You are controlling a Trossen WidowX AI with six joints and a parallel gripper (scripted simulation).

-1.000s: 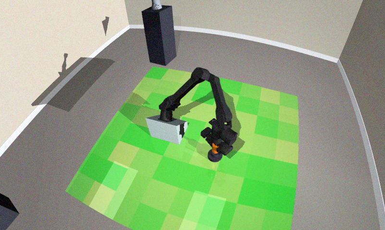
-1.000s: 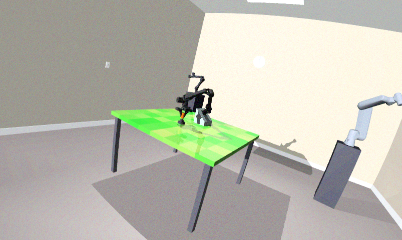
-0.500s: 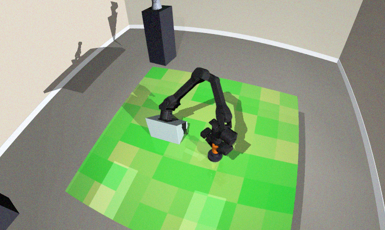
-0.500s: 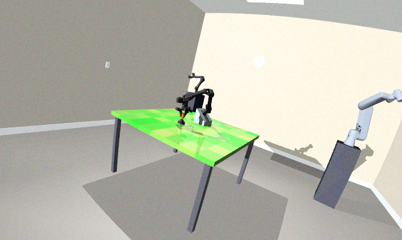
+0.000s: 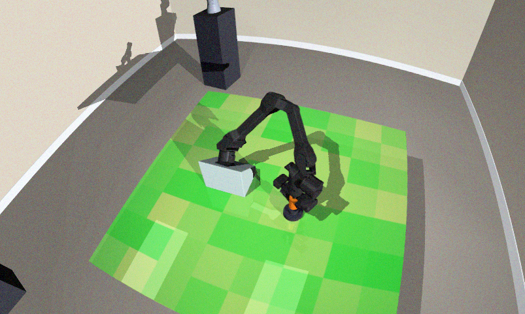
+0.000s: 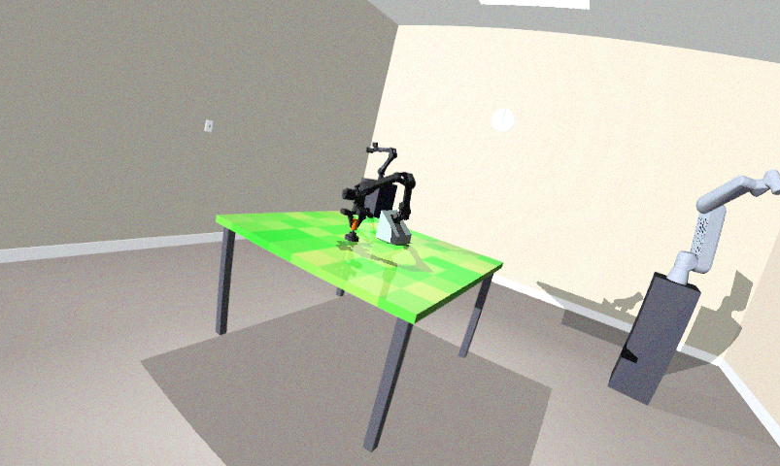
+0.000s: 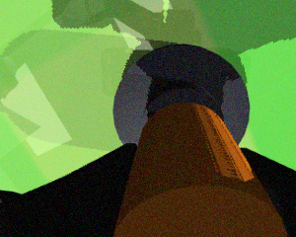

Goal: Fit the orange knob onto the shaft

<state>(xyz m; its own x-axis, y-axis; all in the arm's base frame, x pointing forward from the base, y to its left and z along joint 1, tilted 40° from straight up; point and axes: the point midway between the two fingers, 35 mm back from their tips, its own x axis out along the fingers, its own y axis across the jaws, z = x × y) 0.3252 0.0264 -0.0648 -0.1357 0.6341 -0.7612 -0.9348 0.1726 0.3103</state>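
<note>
The orange knob lies 2 cm above my gripper tip. Also, from my gripper tip: round pedestal 4 cm below.
</note>
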